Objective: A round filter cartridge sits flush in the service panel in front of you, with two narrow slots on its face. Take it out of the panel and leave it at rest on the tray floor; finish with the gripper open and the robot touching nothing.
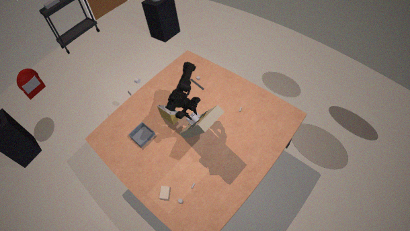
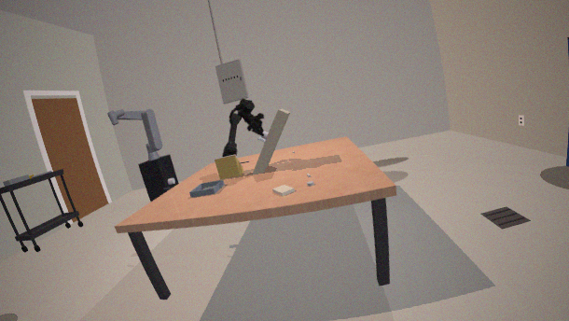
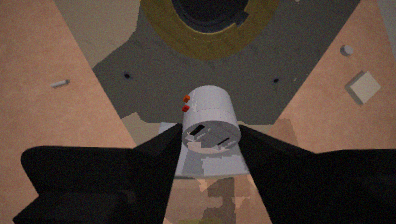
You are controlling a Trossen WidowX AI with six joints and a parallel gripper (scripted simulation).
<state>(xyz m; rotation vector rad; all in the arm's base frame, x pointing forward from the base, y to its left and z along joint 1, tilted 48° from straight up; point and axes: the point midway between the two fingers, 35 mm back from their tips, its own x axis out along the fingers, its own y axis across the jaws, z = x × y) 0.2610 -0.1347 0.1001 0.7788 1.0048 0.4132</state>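
My gripper tip is now 4 cm short of the beige service panel and 3 cm above it. From my gripper tip the other things lie so: round grey filter cartridge: right at my gripper tip; then cream block: 11 cm ahead, 49 cm to the right, 20 cm below; then blue-grey tray: 34 cm behind, 26 cm to the right, 20 cm below.
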